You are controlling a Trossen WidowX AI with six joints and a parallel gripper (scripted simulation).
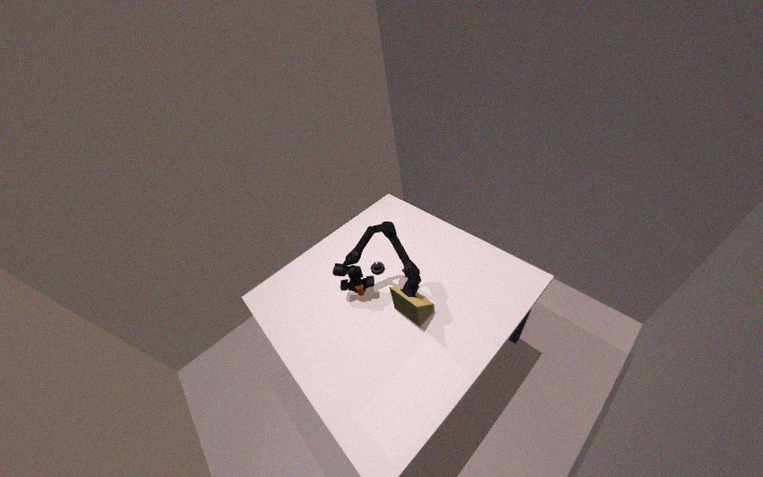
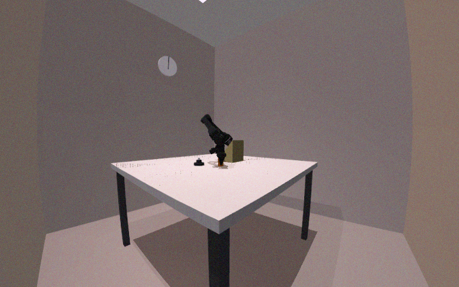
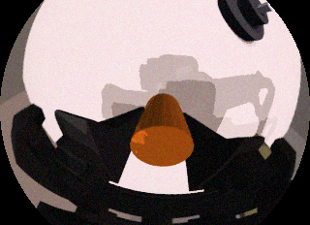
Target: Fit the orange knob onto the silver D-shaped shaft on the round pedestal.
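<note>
Right now my gripper tip is 3 cm below the orange knob. From my gripper tip the other things lie so: round pedestal: 17 cm to the right, 8 cm ahead, 1 cm above.
</note>
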